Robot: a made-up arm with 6 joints.
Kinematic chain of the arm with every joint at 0, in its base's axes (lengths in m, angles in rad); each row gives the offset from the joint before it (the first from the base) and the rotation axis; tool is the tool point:
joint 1: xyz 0 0 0.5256 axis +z
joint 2: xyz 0.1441 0 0 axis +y
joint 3: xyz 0 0 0.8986 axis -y
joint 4: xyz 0 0 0.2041 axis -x
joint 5: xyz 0.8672 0 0 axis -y
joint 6: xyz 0.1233 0 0 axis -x
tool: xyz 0 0 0
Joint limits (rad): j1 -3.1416..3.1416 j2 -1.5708..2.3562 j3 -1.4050..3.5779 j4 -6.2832..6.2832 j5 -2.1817..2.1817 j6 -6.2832..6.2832
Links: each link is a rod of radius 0.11 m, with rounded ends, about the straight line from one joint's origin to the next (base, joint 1, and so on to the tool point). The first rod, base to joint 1, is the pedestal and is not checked.
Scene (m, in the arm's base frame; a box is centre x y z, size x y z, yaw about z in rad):
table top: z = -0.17
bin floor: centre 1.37 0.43 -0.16 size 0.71 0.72 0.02 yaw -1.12
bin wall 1: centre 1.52 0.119 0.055 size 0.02 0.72 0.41 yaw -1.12
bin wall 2: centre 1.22 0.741 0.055 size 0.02 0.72 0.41 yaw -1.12
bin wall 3: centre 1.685 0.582 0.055 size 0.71 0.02 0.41 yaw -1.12
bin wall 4: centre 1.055 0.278 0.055 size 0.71 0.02 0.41 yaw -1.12
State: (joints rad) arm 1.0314 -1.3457 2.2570 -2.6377 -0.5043 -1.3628
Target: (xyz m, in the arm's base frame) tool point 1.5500 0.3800 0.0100
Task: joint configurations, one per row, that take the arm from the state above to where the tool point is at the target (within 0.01 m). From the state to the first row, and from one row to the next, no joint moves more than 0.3 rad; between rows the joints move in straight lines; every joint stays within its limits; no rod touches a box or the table.
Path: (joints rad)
1: 0.9314 -1.0804 1.9655 -2.6349 -0.4699 -1.3628
2: 0.8315 -0.8152 1.6739 -2.6321 -0.4354 -1.3628
3: 0.7315 -0.5499 1.3824 -2.6293 -0.4010 -1.3628
4: 0.6315 -0.2846 1.0908 -2.6265 -0.3666 -1.3628
5: 0.5315 -0.0194 0.7993 -2.6237 -0.3321 -1.3628
6: 0.4316 0.2459 0.5078 -2.6209 -0.2977 -1.3628
7: 0.3316 0.5112 0.2162 -2.6180 -0.2633 -1.3628
8: 0.2316 0.7764 -0.0753 -2.6152 -0.2289 -1.3628
9: 0.2314 1.0046 -0.0017 -2.6173 -0.2355 -1.3628
10: 0.2312 1.2328 0.0719 -2.6193 -0.2421 -1.3628

